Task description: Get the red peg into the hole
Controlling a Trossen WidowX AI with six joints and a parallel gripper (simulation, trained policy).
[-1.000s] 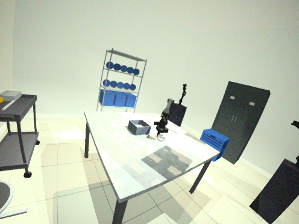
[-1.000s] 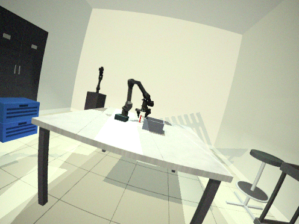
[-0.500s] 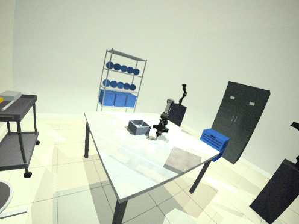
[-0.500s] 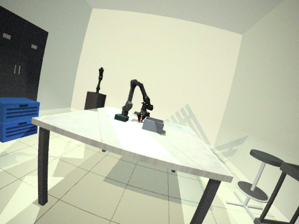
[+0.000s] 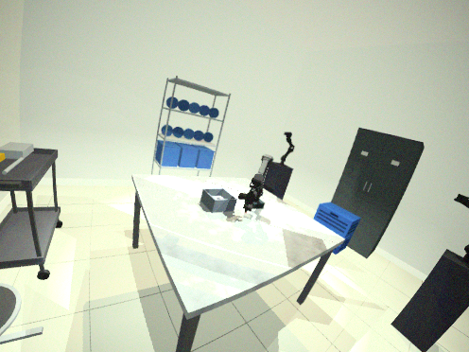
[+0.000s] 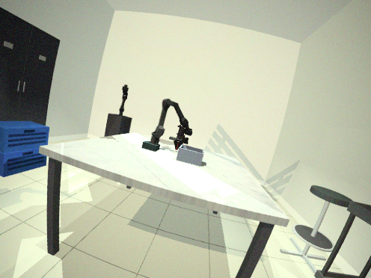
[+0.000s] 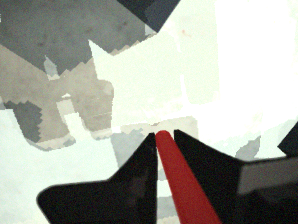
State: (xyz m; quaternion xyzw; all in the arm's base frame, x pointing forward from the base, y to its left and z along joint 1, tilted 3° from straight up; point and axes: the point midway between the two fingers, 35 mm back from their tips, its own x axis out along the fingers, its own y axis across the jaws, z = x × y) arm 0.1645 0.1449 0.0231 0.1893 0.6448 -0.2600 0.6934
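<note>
The grey box is 170 mm ahead of my gripper tip and 130 mm to the right of it. Also, from my gripper tip: red peg: 30 mm above.
</note>
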